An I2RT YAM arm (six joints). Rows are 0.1 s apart.
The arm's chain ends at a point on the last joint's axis. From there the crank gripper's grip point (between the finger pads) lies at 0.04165 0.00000 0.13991 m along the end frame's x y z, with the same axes.
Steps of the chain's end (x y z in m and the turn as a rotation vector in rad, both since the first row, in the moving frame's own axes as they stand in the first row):
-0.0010, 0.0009, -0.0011, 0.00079, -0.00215, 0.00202
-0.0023, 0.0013, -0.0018, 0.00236, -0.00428, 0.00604
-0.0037, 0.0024, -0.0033, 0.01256, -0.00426, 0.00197
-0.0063, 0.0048, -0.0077, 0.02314, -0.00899, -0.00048
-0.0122, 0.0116, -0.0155, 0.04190, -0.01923, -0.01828
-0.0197, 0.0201, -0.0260, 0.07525, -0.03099, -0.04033
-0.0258, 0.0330, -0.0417, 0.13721, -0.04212, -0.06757
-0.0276, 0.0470, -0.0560, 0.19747, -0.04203, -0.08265
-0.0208, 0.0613, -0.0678, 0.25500, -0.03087, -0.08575
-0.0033, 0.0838, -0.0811, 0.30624, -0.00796, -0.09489
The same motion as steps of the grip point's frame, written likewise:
-0.0013, 0.0009, -0.0010, 0.00079, -0.00215, 0.00202
-0.0029, 0.0012, -0.0016, 0.00236, -0.00428, 0.00604
-0.0043, 0.0007, -0.0031, 0.01256, -0.00426, 0.00197
-0.0076, 0.0015, -0.0074, 0.02314, -0.00899, -0.00048
-0.0150, 0.0050, -0.0149, 0.04190, -0.01923, -0.01828
-0.0243, 0.0079, -0.0252, 0.07525, -0.03099, -0.04033
-0.0324, 0.0112, -0.0416, 0.13721, -0.04212, -0.06757
-0.0347, 0.0162, -0.0574, 0.19747, -0.04203, -0.08265
-0.0268, 0.0226, -0.0716, 0.25500, -0.03087, -0.08575
-0.0066, 0.0378, -0.0879, 0.30624, -0.00796, -0.09489

